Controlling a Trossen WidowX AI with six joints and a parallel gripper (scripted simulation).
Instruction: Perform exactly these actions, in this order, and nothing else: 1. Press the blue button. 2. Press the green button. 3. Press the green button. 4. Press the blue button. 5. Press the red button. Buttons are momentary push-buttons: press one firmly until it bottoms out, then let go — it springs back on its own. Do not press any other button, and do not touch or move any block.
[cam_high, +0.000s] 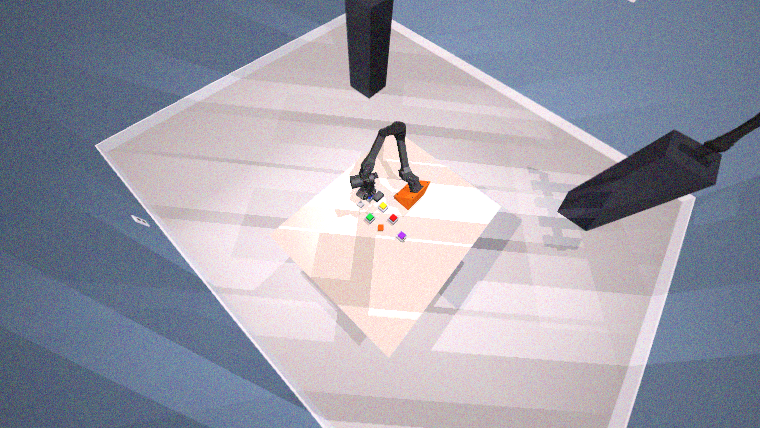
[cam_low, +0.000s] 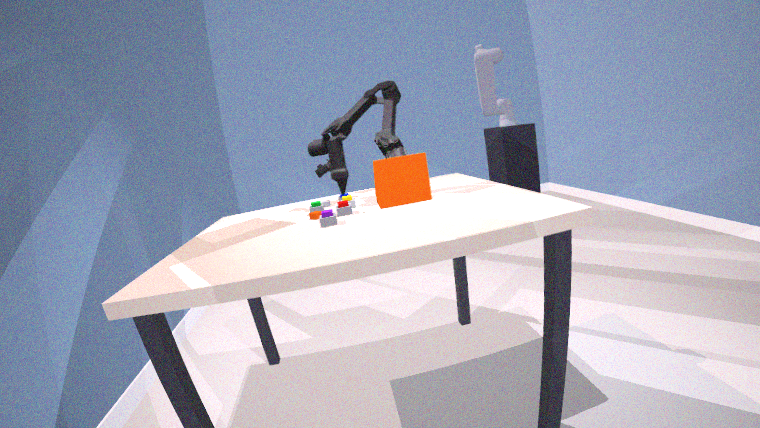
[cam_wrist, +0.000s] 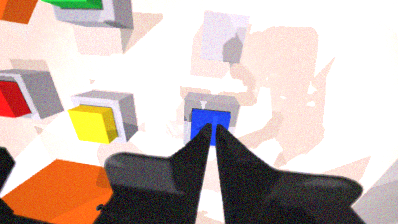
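Now: the blue button 1 cm below my gripper tip. The rest, counted from my gripper tip: green button (10 cm to the left, 10 cm ahead); small grey block (7 cm ahead, 2 cm below); yellow button (11 cm to the left, 1 cm behind).
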